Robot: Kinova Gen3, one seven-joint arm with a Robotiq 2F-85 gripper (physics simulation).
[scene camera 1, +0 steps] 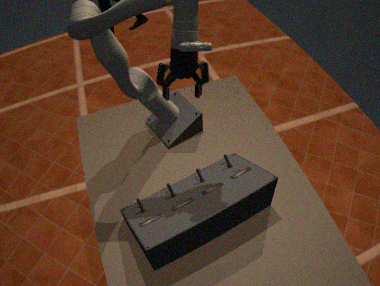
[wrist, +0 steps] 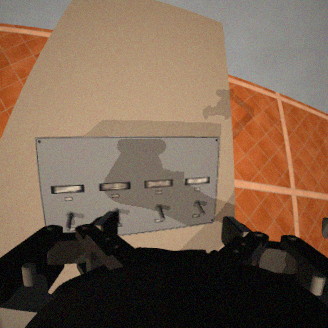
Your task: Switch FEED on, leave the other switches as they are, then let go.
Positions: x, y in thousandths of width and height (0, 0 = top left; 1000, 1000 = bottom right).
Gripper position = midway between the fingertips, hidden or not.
gripper: scene camera 1 480, 344; wrist 517, 688
